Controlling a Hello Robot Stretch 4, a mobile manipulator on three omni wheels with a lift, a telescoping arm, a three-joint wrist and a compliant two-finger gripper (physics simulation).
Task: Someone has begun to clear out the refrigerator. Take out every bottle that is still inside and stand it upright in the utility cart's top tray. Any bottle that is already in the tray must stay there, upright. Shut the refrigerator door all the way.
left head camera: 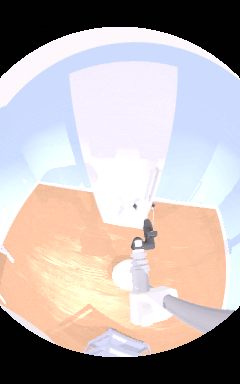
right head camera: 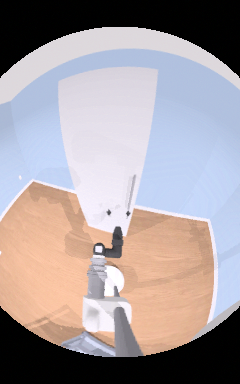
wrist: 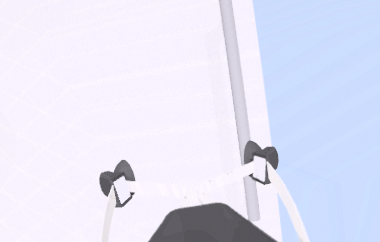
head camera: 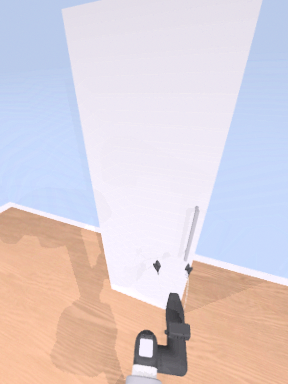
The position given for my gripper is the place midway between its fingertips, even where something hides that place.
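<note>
My gripper (head camera: 172, 262) is visible, also in the wrist view (wrist: 189, 164). A white refrigerator door (head camera: 156, 94) is visible too; the left head camera view (left head camera: 123, 110), the right head camera view (right head camera: 105, 114) and the wrist view (wrist: 178, 97) show the door as well.
</note>
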